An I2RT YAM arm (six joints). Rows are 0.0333 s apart.
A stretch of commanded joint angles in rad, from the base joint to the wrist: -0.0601, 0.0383, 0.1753, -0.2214, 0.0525, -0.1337; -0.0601, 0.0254, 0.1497, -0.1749, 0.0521, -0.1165; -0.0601, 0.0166, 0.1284, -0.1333, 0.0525, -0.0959; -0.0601, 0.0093, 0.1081, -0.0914, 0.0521, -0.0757; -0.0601, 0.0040, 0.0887, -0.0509, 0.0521, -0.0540; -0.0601, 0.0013, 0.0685, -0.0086, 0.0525, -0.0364; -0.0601, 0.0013, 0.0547, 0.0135, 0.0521, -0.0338; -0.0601, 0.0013, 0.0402, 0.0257, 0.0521, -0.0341; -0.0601, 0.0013, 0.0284, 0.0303, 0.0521, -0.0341; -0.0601, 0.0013, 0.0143, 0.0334, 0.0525, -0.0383; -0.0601, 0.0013, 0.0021, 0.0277, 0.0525, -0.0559; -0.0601, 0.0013, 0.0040, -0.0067, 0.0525, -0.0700; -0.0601, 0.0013, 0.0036, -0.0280, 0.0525, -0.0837; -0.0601, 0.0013, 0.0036, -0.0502, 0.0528, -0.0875; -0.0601, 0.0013, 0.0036, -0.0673, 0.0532, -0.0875; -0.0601, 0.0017, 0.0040, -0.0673, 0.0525, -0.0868; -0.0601, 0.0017, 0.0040, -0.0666, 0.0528, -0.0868; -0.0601, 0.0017, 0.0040, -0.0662, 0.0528, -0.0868; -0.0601, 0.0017, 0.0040, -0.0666, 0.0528, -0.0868; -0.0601, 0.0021, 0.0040, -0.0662, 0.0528, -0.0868; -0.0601, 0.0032, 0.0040, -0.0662, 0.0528, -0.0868; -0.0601, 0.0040, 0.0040, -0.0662, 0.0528, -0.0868; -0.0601, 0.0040, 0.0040, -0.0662, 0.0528, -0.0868; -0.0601, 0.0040, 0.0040, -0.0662, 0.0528, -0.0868
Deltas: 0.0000, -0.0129, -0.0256, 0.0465, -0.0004, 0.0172; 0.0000, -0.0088, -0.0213, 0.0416, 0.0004, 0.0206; 0.0000, -0.0073, -0.0203, 0.0419, -0.0004, 0.0202; 0.0000, -0.0053, -0.0194, 0.0405, 0.0000, 0.0217; 0.0000, -0.0027, -0.0202, 0.0423, 0.0004, 0.0176; 0.0000, 0.0000, -0.0138, 0.0221, -0.0004, 0.0026; 0.0000, 0.0000, -0.0145, 0.0122, 0.0000, -0.0003; 0.0000, 0.0000, -0.0118, 0.0046, 0.0000, 0.0000; 0.0000, 0.0000, -0.0141, 0.0031, 0.0004, -0.0042; 0.0000, 0.0000, -0.0122, -0.0057, 0.0000, -0.0176; 0.0000, 0.0000, 0.0019, -0.0344, 0.0000, -0.0141; 0.0000, 0.0000, -0.0004, -0.0213, 0.0000, -0.0137; 0.0000, 0.0000, 0.0000, -0.0222, 0.0003, -0.0038; 0.0000, 0.0000, 0.0000, -0.0171, 0.0004, 0.0000; 0.0000, 0.0004, 0.0004, 0.0000, -0.0007, 0.0007; 0.0000, 0.0000, 0.0000, 0.0007, 0.0003, 0.0000; 0.0000, 0.0000, 0.0000, 0.0004, 0.0000, 0.0000; 0.0000, 0.0000, 0.0000, -0.0004, 0.0000, 0.0000; 0.0000, 0.0004, 0.0000, 0.0004, 0.0000, 0.0000; 0.0000, 0.0011, 0.0000, 0.0000, 0.0000, 0.0000; 0.0000, 0.0008, 0.0000, 0.0000, 0.0000, 0.0000; 0.0000, 0.0000, 0.0000, 0.0000, 0.0000, 0.0000; 0.0000, 0.0000, 0.0000, 0.0000, 0.0000, 0.0000
